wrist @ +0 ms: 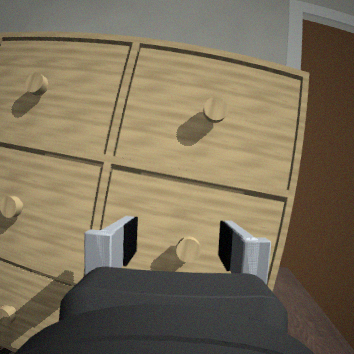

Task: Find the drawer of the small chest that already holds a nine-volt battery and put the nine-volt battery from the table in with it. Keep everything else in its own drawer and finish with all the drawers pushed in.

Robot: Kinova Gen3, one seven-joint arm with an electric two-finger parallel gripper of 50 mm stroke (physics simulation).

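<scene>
The small chest (pixel 109 159) is pale wood and fills most of the wrist view. Its upper right drawer (pixel 250 135), upper left drawer (pixel 75 120), middle left drawer (pixel 55 200) and middle right drawer (pixel 165 205) look pushed in. Part of a lower left drawer (pixel 35 285) shows at the bottom left. My gripper (pixel 177 236) is open and empty in front of the middle right drawer. That drawer's round knob (pixel 188 249) appears between the two fingertips; the distance to it is hard to tell. No battery shows in this view, and the drawers' insides are hidden.
Round knobs stick out from the upper right drawer (pixel 215 109), upper left drawer, middle left drawer and lower left drawer. A grey wall (pixel 175 25) is behind the chest. A brown door (pixel 327 150) with a pale frame (pixel 295 35) stands at the right.
</scene>
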